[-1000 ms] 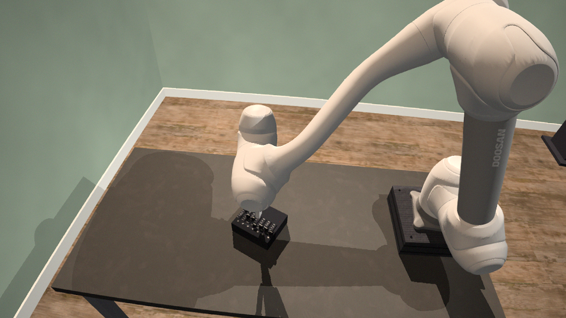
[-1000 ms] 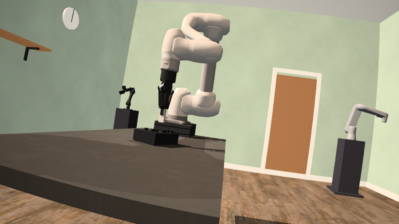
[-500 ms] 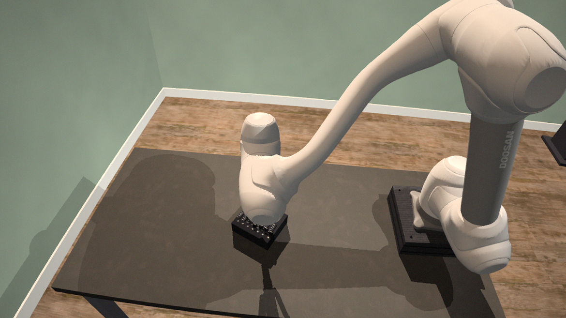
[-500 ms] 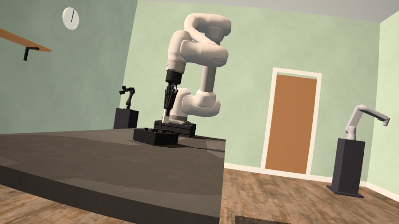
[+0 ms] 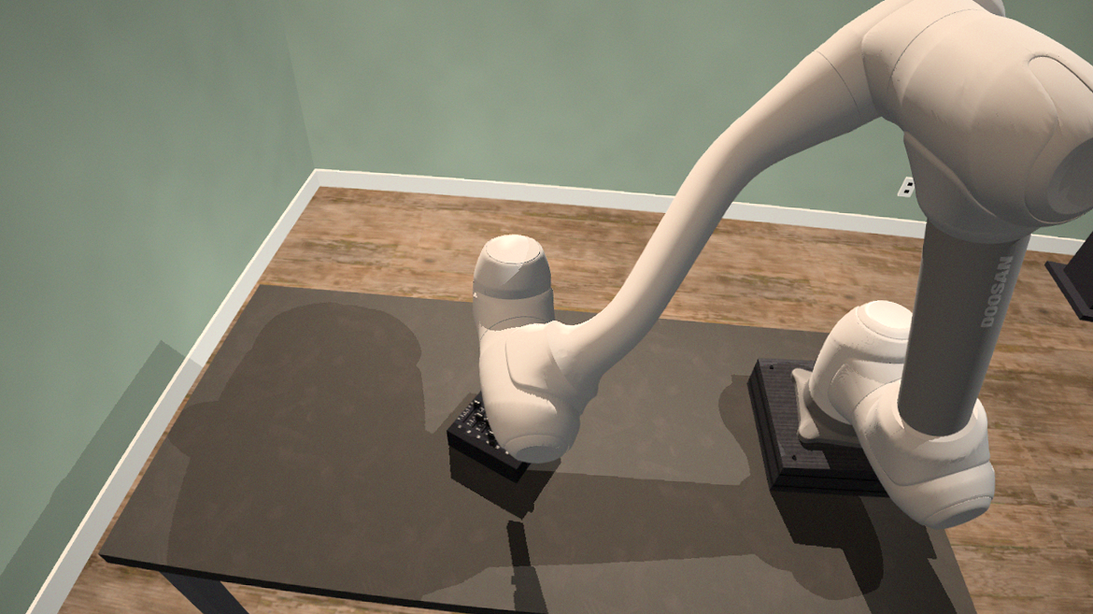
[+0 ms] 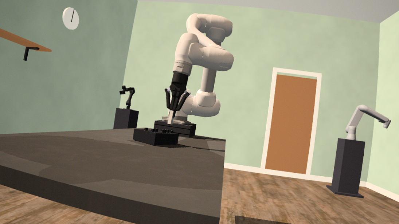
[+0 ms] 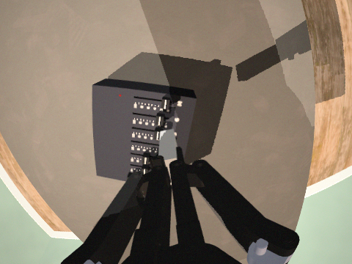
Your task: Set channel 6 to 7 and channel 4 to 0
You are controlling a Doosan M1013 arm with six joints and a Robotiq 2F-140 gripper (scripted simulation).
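Right now my hand is 1 cm past the channel 6 fader knob, 1 cm to the left of it and 7 cm above it. Round my hand: channel 4 fader knob: 3 cm ahead, 2 cm to the right, 7 cm below.
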